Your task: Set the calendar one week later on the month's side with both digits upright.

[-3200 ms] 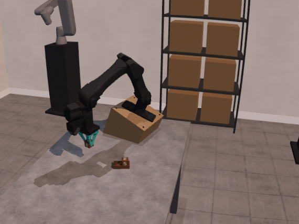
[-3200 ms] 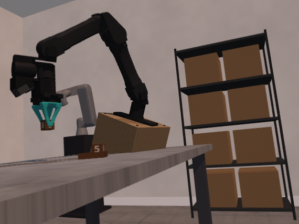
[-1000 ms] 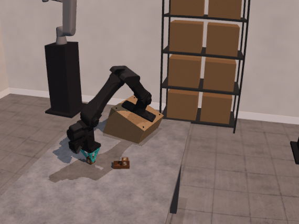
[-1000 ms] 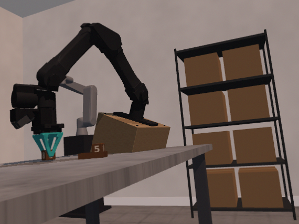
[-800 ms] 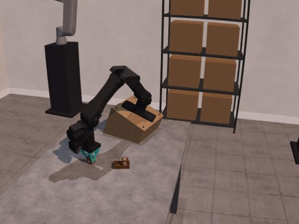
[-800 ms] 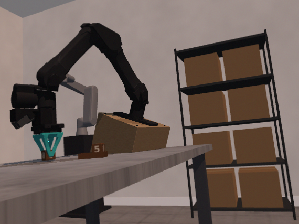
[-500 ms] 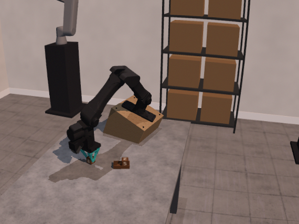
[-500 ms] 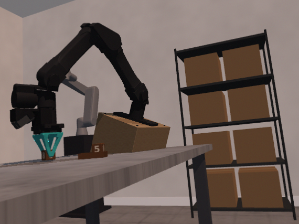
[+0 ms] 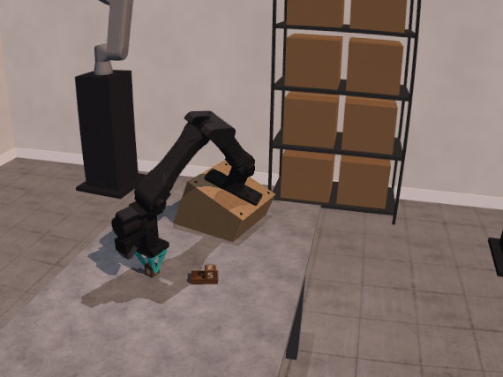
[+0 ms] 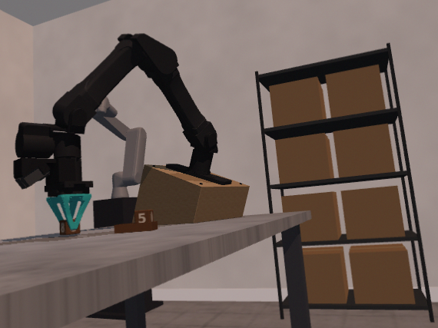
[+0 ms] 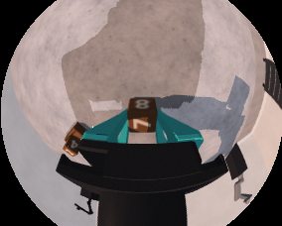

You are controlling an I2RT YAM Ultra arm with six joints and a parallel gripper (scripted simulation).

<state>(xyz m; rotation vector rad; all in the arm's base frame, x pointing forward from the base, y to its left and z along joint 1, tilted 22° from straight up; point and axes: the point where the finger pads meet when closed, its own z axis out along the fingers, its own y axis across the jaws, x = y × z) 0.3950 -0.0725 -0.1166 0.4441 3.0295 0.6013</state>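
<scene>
Right now my hand is right at the brown cube. From my hand the other things lie so: brown calendar tray 150 mm to the left, 30 mm behind, 10 mm below.
</scene>
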